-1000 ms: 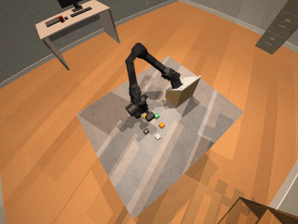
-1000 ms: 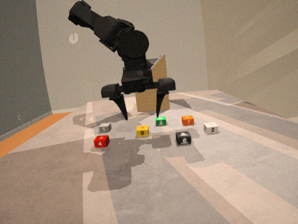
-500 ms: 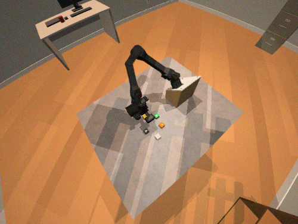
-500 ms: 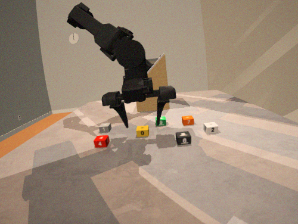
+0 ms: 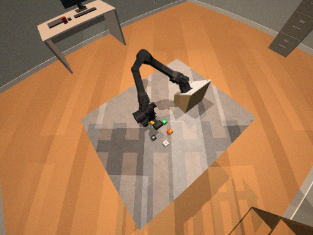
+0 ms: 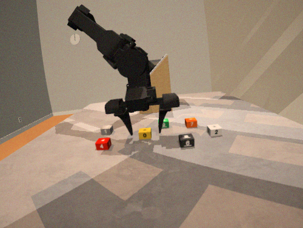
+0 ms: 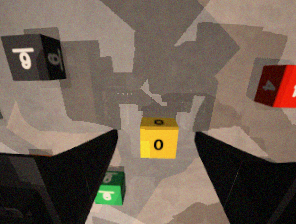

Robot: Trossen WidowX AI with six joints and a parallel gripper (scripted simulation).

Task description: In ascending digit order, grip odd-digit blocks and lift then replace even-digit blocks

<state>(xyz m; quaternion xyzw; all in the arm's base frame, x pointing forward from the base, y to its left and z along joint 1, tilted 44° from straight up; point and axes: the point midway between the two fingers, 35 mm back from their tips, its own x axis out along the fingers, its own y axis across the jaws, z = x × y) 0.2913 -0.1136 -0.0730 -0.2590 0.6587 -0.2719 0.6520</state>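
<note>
The yellow block lies right at my gripper tip. The rest, counted from my gripper tip: black block (70 mm ahead, 100 mm to the left); then green block (70 mm behind, 50 mm to the left); then red block (50 mm ahead, 110 mm to the right).
</note>
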